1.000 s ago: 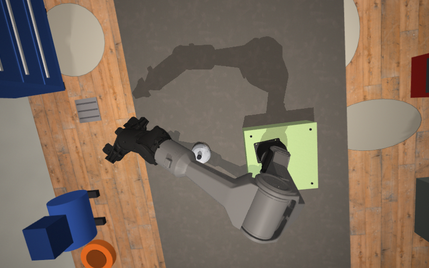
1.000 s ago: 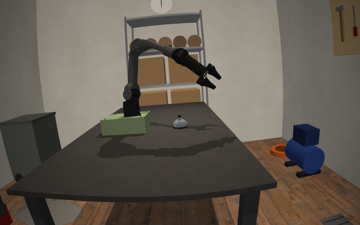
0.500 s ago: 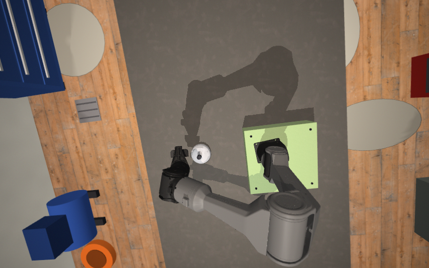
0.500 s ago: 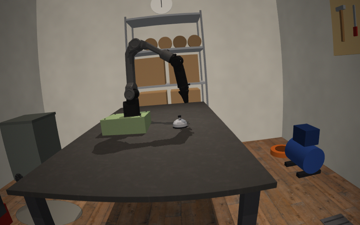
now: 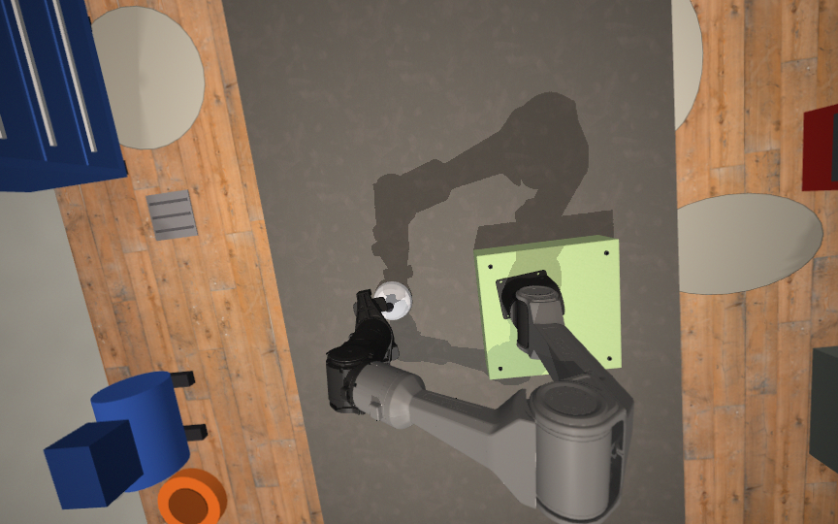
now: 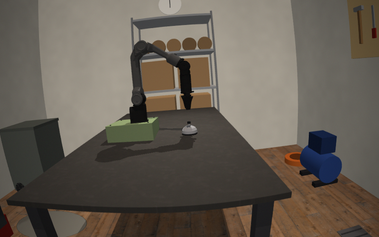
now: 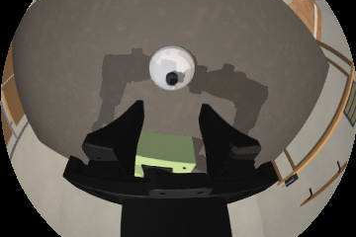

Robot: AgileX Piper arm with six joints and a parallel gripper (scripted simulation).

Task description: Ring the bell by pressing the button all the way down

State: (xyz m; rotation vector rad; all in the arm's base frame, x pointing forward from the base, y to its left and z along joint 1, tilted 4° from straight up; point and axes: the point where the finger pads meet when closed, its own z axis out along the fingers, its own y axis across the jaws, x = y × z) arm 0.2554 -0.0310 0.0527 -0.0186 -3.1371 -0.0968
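The black button lies 90 mm below my hand. From my hand the other things lie so: bell: 100 mm below.
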